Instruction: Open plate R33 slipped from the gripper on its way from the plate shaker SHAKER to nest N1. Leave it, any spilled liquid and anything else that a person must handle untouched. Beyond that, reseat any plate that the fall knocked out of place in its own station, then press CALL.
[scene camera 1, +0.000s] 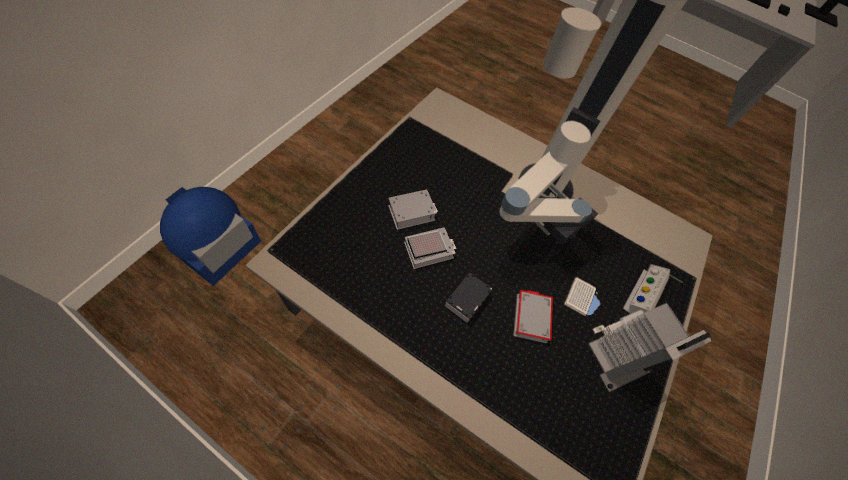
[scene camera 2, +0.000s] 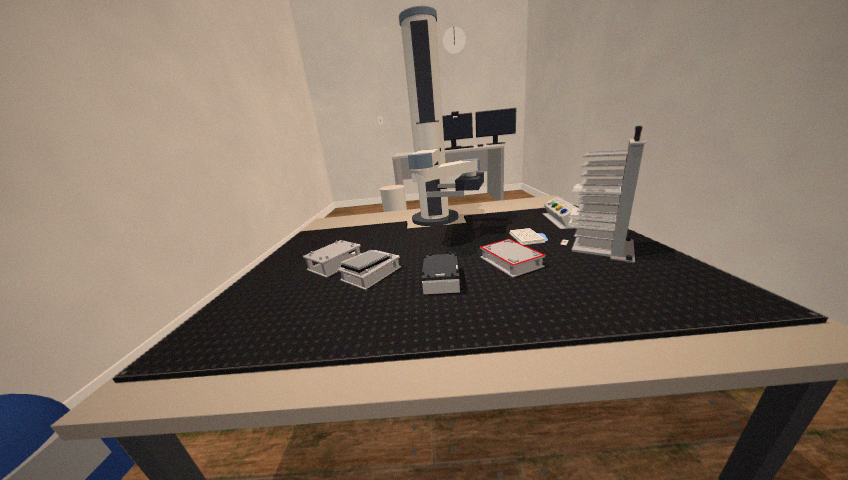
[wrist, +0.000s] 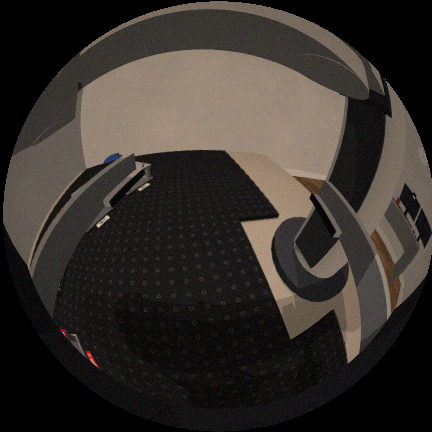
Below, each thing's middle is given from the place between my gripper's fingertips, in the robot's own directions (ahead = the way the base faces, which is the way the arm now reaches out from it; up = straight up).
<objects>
The dark box device (scene camera 2: 440, 274) lies 430 mm ahead of my hand, 160 mm below it and 10 mm to the right of it.
</objects>
